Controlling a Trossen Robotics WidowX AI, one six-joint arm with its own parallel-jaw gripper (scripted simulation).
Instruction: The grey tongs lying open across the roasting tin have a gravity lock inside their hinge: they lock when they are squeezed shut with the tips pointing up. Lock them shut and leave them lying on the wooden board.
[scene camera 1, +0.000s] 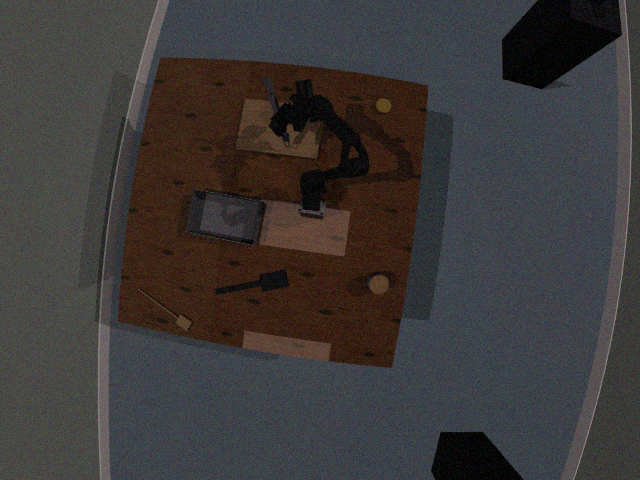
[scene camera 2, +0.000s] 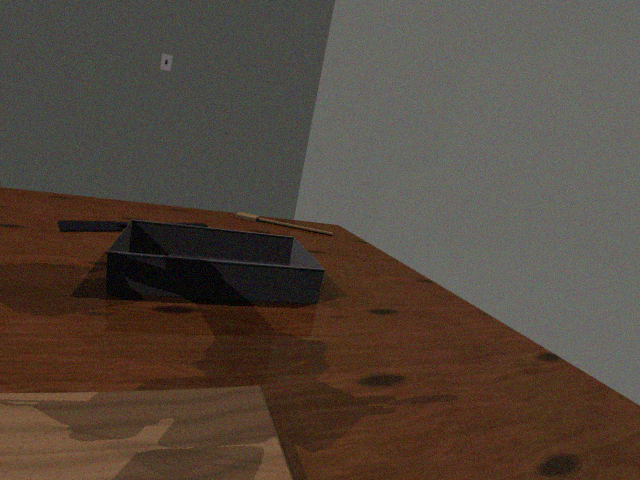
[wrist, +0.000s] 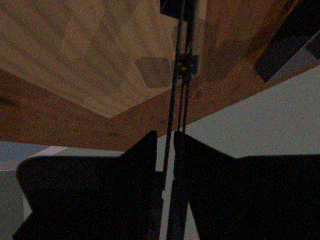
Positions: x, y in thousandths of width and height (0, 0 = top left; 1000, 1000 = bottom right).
my gripper: scene camera 1 426, 247; wrist 517, 569; not seen in scene camera 2 (out of frame)
black spatula: scene camera 1 429, 584; scene camera 2 112, 470; not seen in the wrist view (out of frame)
